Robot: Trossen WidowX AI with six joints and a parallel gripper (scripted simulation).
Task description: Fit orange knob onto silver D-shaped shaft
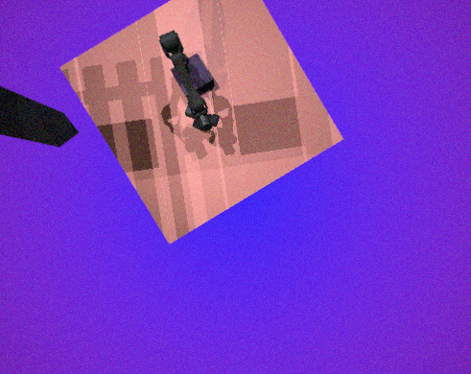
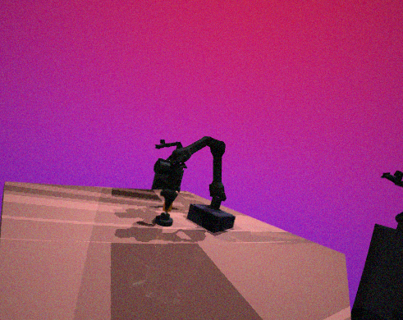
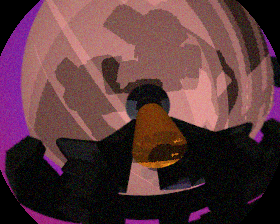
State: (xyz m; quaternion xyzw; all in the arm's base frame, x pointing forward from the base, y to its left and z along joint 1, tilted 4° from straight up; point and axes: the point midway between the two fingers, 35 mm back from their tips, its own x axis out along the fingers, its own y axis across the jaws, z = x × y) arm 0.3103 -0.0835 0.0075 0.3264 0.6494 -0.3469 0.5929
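The orange knob lies 30 mm above my gripper tip. Round my gripper tip: round dark pedestal 40 mm below.
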